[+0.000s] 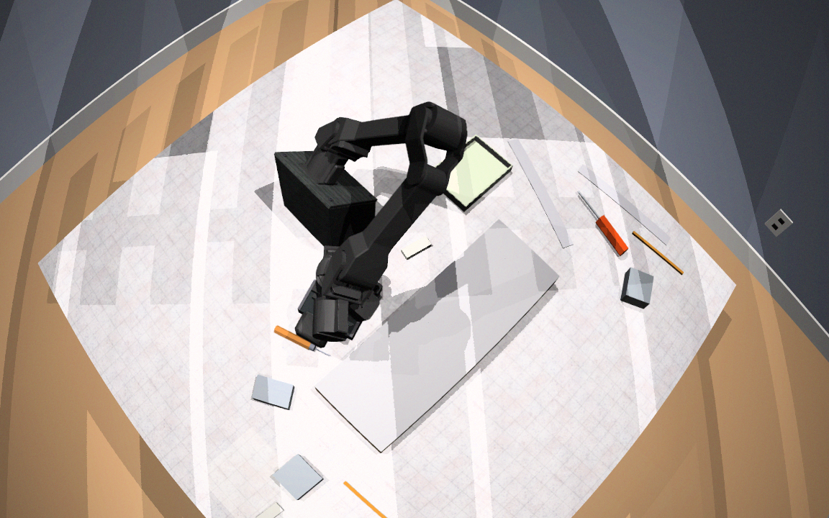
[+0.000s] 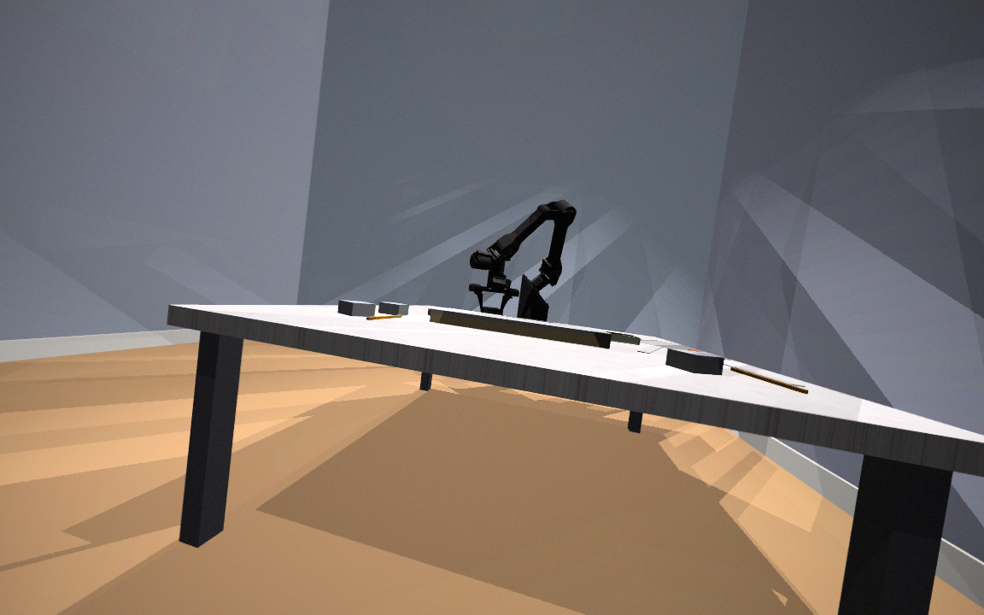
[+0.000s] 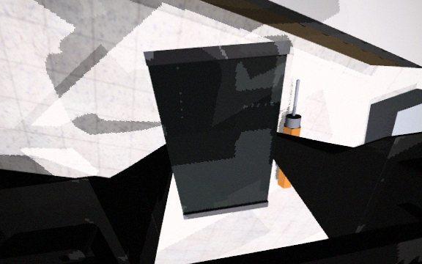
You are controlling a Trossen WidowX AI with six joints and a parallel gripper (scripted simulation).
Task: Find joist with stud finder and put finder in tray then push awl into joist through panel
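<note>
Right now my gripper tip is 80 mm to the left of the awl, 30 mm above it and 20 mm short of it. From my gripper tip the other things lie so: stud finder (30 mm below, 10 mm behind); pale green tray (440 mm to the left, 70 mm behind, 30 mm below).
</note>
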